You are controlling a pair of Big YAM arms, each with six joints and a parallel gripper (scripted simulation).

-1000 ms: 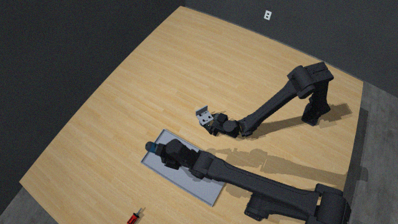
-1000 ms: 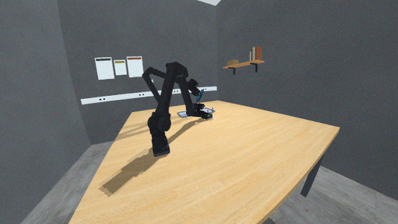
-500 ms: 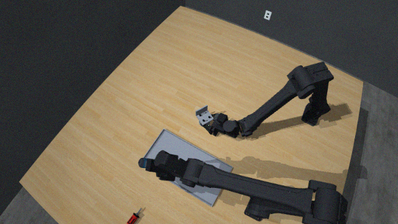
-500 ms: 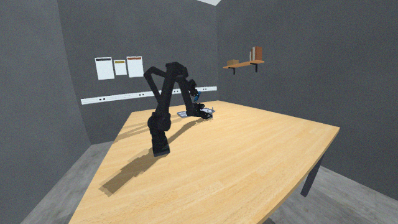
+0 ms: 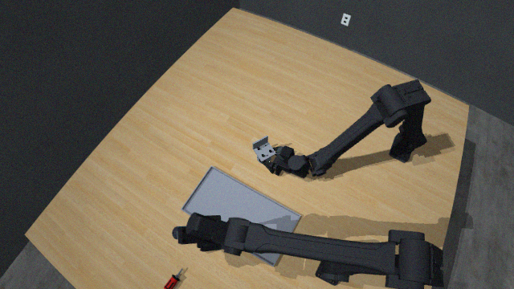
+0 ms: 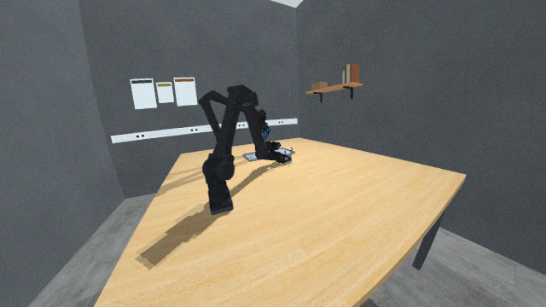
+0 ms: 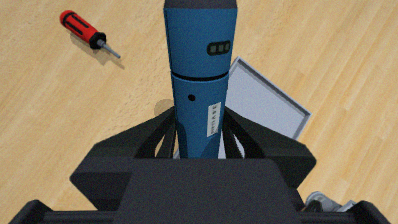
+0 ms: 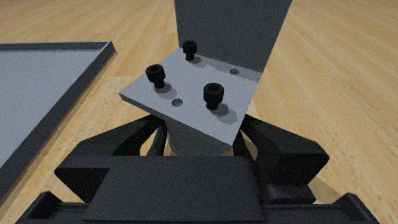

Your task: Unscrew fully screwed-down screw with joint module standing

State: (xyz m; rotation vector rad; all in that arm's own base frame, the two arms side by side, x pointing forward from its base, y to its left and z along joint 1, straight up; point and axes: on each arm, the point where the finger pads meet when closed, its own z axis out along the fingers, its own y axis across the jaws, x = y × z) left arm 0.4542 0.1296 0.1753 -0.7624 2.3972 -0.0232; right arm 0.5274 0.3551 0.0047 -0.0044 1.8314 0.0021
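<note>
Now: right hand 10 mm below the joint module. Round my right hand: grey bracket: 50 mm above; then grey tray: 80 mm behind, 250 mm to the left, 20 mm below.
</note>
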